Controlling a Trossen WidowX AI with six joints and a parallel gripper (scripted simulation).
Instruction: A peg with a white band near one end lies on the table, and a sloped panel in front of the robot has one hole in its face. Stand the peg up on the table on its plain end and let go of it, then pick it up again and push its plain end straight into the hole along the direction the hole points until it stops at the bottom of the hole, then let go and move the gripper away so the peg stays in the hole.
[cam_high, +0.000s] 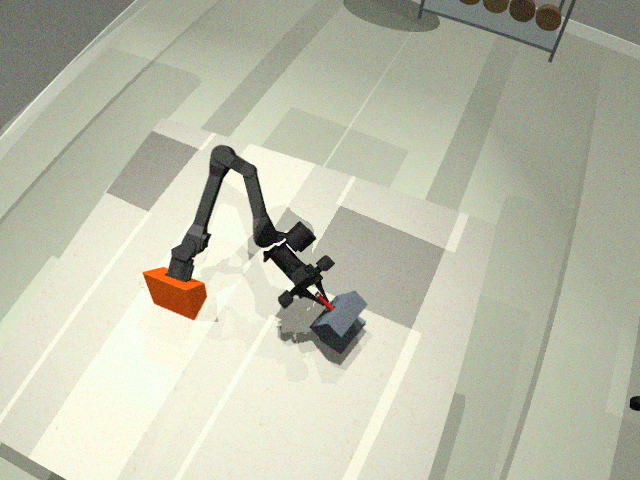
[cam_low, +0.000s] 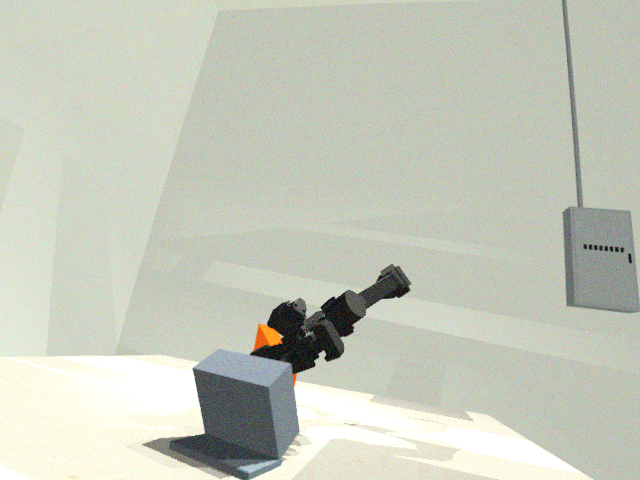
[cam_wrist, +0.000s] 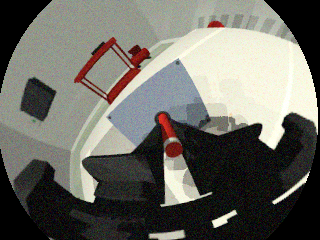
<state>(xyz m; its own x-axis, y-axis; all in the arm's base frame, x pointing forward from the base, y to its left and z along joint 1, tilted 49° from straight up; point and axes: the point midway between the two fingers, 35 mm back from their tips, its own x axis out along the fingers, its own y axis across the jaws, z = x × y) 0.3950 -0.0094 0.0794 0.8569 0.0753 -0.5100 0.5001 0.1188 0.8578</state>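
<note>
Now: the grey-blue panel block 4 cm ahead of my gripper tip, 3 cm below it and 2 cm to the right of it. Also, from my gripper tip: red peg (1 cm to the left, 1 cm behind, 1 cm above).
</note>
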